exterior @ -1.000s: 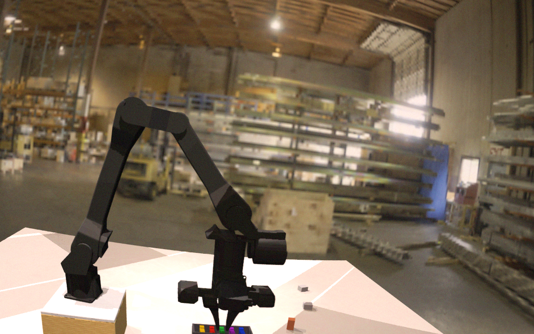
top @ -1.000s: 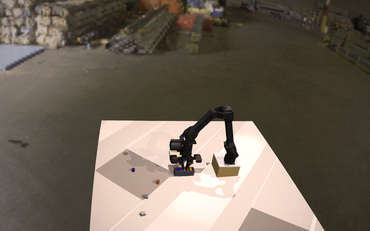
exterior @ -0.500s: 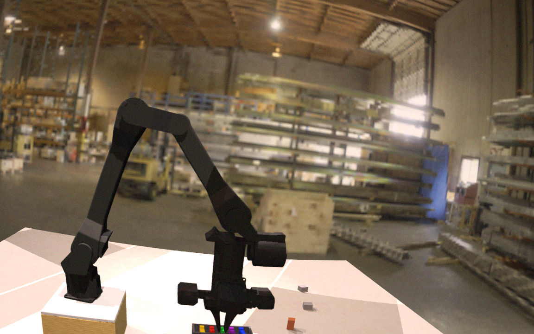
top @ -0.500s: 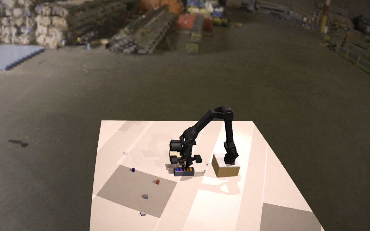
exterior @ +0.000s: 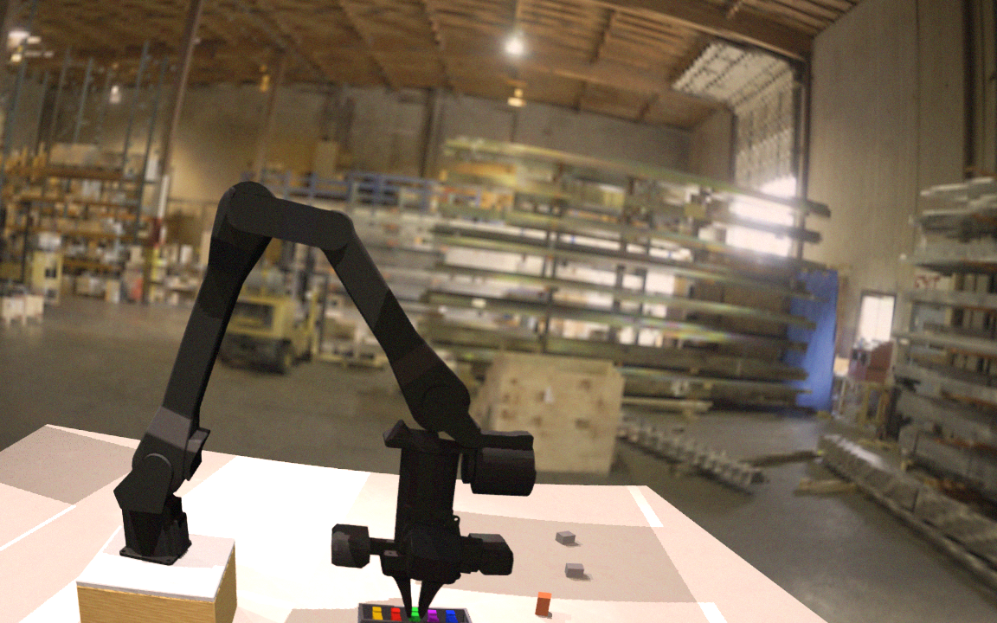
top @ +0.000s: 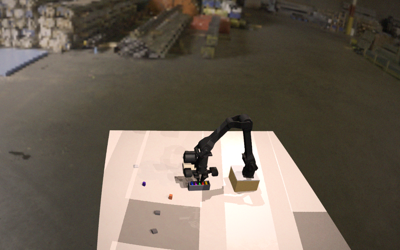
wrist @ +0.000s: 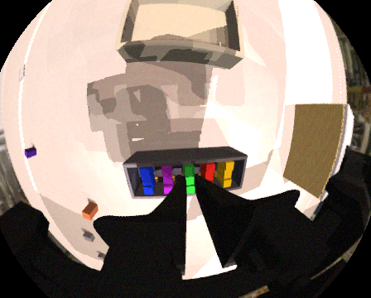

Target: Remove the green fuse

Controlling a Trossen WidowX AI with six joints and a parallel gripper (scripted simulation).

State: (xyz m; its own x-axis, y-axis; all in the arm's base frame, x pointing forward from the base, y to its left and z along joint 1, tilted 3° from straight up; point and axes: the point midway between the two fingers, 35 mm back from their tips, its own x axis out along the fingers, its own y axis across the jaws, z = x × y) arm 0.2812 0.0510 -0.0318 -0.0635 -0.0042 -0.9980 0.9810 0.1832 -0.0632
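Now: gripper tip 180 mm to the left of the beige tray, 30 mm short of it and 30 mm above it. Also, from my gripper tip: green fuse (10 mm below).
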